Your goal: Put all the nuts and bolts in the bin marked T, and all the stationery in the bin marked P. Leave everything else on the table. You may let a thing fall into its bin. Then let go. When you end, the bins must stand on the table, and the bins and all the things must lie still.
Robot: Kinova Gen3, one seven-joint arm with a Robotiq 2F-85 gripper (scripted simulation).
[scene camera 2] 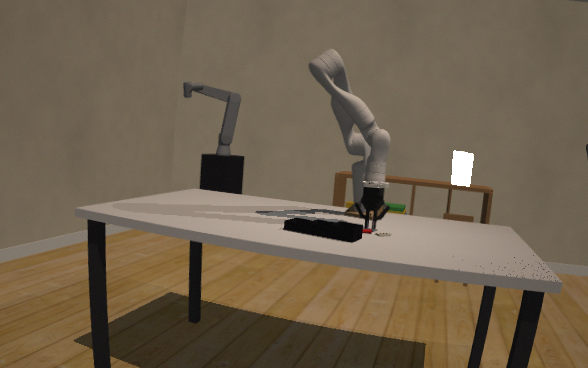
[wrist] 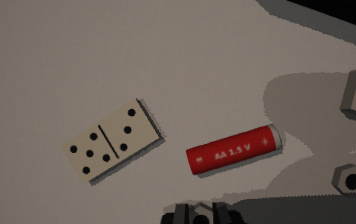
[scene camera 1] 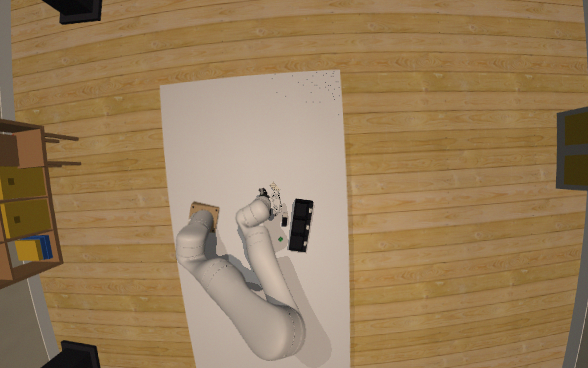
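Black double bin (scene camera 2: 344, 231), also (scene camera 1: 303, 210). Red battery (wrist: 262, 140). Domino (wrist: 128, 129).
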